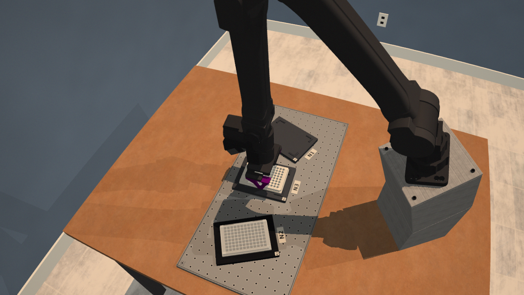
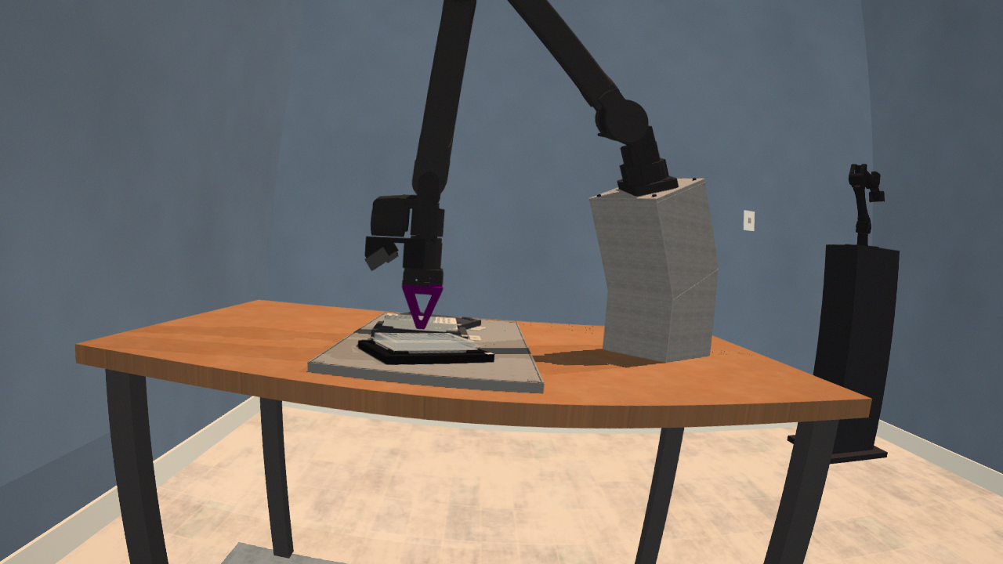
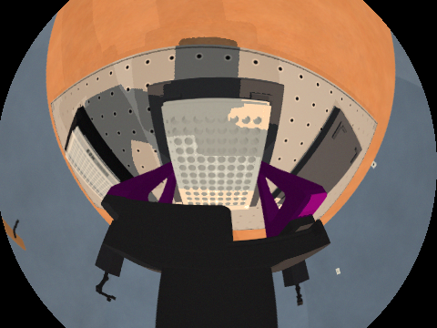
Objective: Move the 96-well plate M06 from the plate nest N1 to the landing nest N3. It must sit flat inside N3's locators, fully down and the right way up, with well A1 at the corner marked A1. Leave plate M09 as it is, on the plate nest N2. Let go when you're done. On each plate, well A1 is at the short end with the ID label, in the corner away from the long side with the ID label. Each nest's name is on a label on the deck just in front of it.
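My hand is right at the plate M06. Round my hand: label N1: 100 mm behind, 140 mm to the right, 20 mm below; landing nest N3: 20 mm below; plate nest N1: 10 mm behind, 170 mm to the right, 20 mm below.
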